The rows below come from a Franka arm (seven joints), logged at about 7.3 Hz.
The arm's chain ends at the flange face. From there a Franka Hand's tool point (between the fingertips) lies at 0.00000 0.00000 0.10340 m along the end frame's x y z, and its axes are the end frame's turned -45 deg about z.
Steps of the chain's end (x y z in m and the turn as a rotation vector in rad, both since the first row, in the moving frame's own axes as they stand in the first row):
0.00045, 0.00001, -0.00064, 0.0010, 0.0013, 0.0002
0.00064, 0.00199, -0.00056, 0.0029, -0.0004, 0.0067
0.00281, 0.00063, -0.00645, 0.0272, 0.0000, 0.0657
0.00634, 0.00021, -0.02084, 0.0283, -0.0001, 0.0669
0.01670, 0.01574, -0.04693, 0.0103, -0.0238, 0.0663
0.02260, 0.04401, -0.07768, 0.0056, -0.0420, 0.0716
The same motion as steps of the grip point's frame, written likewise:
0.00048, 0.00035, -0.00064, -0.0002, 0.0016, 0.0002
-0.00077, 0.00162, -0.00056, 0.0023, 0.0018, 0.0067
0.00359, 0.00051, -0.00649, 0.0192, 0.0192, 0.0657
0.00646, 0.00263, -0.02088, 0.0201, 0.0199, 0.0669
-0.00022, 0.02041, -0.04696, 0.0241, -0.0095, 0.0663
-0.01767, 0.04353, -0.07777, 0.0337, -0.0257, 0.0716

